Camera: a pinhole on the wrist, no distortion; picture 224 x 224 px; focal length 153.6 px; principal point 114.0 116.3 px. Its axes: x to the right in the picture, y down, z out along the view. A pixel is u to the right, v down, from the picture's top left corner.
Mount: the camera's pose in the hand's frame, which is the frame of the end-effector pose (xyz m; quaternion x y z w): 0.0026 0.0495 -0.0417 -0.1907 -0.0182 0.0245 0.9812
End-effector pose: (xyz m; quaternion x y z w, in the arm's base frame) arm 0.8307 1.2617 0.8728 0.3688 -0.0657 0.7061 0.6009
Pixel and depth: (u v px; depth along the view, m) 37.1 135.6 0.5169
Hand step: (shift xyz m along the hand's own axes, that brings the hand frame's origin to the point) -0.2817 0.2884 0.4061
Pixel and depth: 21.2 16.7 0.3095
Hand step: -0.1897 -0.0311 0.3154
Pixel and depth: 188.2 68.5 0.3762
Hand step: 0.1719 0.0915 0.3556
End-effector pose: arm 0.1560 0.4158 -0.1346 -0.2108 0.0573 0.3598 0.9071
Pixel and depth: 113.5 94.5 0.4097
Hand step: -0.0148 0.1485 0.3597
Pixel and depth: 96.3 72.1 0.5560
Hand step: -0.0798 0.1054 0.5318
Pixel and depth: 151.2 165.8 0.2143
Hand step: 0.0419 0.1963 0.1323
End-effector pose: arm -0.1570 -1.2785 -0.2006 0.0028 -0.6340 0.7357 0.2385
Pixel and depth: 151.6 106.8 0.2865
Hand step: 0.0604 0.1439 0.2323
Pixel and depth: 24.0 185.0 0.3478
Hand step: -0.2229 0.3122 0.2168
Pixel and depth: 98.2 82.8 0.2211
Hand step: -0.0281 0.0861 0.1807
